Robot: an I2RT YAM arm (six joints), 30 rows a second.
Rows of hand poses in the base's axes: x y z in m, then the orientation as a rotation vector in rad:
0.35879 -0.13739 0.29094 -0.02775 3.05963 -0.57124
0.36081 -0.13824 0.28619 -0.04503 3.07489 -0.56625
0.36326 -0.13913 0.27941 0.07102 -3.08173 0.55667
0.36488 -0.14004 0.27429 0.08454 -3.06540 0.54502
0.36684 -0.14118 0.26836 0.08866 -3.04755 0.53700
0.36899 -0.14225 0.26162 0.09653 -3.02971 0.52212
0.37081 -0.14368 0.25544 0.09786 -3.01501 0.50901
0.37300 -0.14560 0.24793 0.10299 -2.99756 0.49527
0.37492 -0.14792 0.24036 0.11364 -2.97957 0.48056
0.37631 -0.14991 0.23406 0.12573 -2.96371 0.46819
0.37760 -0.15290 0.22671 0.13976 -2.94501 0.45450
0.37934 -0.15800 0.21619 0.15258 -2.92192 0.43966
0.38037 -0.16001 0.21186 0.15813 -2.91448 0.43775
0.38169 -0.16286 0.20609 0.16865 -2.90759 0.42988
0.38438 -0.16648 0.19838 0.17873 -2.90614 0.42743
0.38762 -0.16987 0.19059 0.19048 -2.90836 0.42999
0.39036 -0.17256 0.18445 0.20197 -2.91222 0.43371
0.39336 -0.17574 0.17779 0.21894 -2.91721 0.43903
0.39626 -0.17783 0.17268 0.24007 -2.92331 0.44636
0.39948 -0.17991 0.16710 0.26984 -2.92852 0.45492
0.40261 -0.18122 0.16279 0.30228 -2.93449 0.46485
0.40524 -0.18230 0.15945 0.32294 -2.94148 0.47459
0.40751 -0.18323 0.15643 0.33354 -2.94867 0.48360
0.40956 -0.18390 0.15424 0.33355 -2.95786 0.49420
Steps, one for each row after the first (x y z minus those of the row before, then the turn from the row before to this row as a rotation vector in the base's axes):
0.00202 -0.00085 -0.00475 0.00464 0.01612 0.00822
0.00245 -0.00089 -0.00678 0.00634 0.02656 0.01198
0.00162 -0.00091 -0.00512 0.00513 0.01921 0.00559
0.00196 -0.00114 -0.00593 0.00261 0.01915 -0.00041
0.00215 -0.00107 -0.00674 0.00706 0.02071 0.00175
0.00182 -0.00143 -0.00618 0.00632 0.01677 -0.00189
0.00219 -0.00192 -0.00751 0.00652 0.01982 0.00019
0.00192 -0.00232 -0.00757 0.00735 0.02088 0.00373
0.00139 -0.00199 -0.00630 0.00629 0.01843 0.00519
0.00129 -0.00299 -0.00735 0.00692 0.02148 0.00615
0.00174 -0.00510 -0.01052 0.00707 0.02581 0.00491
0.00103 -0.00201 -0.00433 0.00051 0.00788 0.00280
0.00132 -0.00285 -0.00577 0.00485 0.00860 0.00571
0.00269 -0.00362 -0.00771 0.00209 0.00228 0.00643
0.00324 -0.00339 -0.00779 -0.00051 -0.00215 0.00833
0.00274 -0.00269 -0.00614 -0.00102 -0.00401 0.00839
0.00300 -0.00318 -0.00666 -0.00150 -0.00528 0.01229
0.00290 -0.00209 -0.00511 -0.00232 -0.00673 0.01530
0.00322 -0.00208 -0.00558 -0.00268 -0.00611 0.02106
0.00313 -0.00131 -0.00431 -0.00320 -0.00741 0.02295
0.00263 -0.00108 -0.00334 -0.00355 -0.00872 0.01506
0.00227 -0.00093 -0.00302 -0.00360 -0.00889 0.00826
0.00205 -0.00067 -0.00219 -0.00475 -0.01124 0.00146

